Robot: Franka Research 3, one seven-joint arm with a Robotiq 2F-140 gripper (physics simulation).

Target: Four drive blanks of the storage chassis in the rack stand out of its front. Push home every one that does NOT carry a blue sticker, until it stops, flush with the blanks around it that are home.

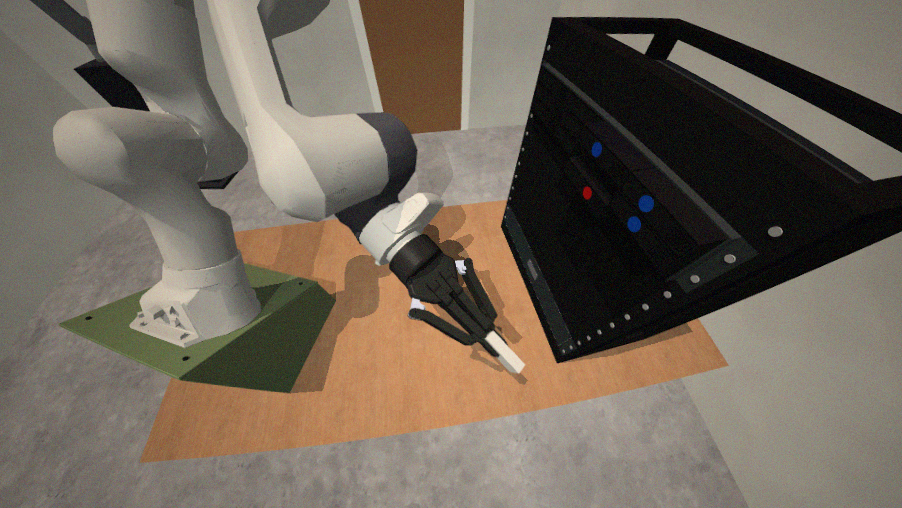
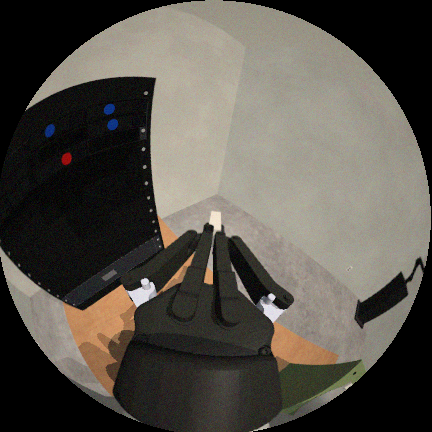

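Observation:
The black rack (image 1: 713, 164) (image 2: 90, 200) holds the storage chassis in its upper part. The chassis front is very dark. Three blue stickers show on it: one blue sticker (image 1: 596, 149) (image 2: 50, 131) apart, and an upper blue sticker (image 1: 645, 203) (image 2: 109, 109) above a lower blue sticker (image 1: 634, 224) (image 2: 112, 124). A red sticker (image 1: 587, 193) (image 2: 66, 159) sits below the lone blue one. Which blanks stand out is too dark to tell. My gripper (image 1: 504, 352) (image 2: 214, 218) is shut and empty, its pale fingertips together, low in front of the rack and apart from it.
The wooden table top (image 1: 391, 391) (image 2: 85, 325) lies under the gripper and rack. The green base plate (image 1: 265, 340) (image 2: 315, 382) carries the arm. The rack's handle bars (image 1: 789, 75) stand out at its top. A brown door (image 1: 413, 63) is in the back wall.

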